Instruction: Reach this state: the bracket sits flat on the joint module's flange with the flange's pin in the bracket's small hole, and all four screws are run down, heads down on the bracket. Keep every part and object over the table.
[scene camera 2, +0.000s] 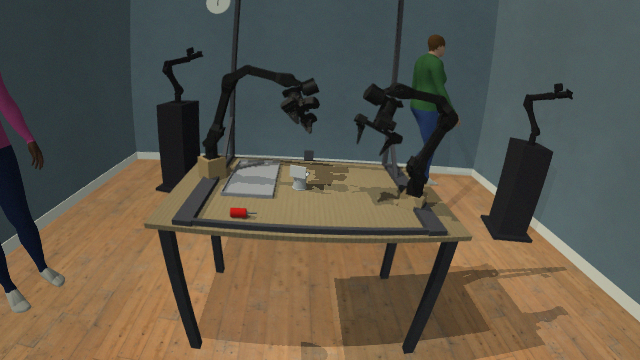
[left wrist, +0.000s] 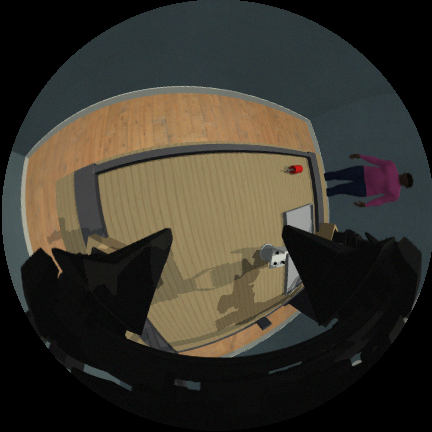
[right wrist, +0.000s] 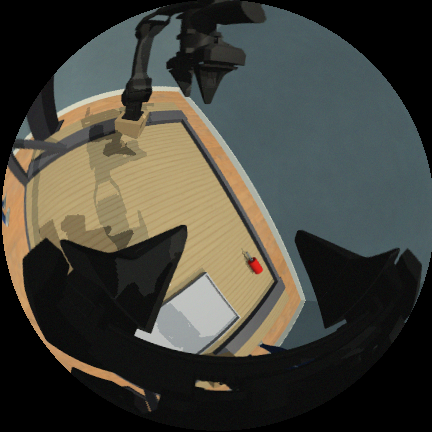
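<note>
The pale joint module stands on the table right of the tray in the scene view. A white plate, apparently the bracket, is at its top and shows several dark spots in the left wrist view; whether they are screw heads or holes, and how pin and hole sit, is too small to tell. A red-handled screwdriver lies near the front left. My left gripper and right gripper are open and empty, high above the table.
A grey tray lies left of the module in the scene view; loose screws cannot be made out in it. Dark rails run along the table's front and sides. Frame posts stand behind the table.
</note>
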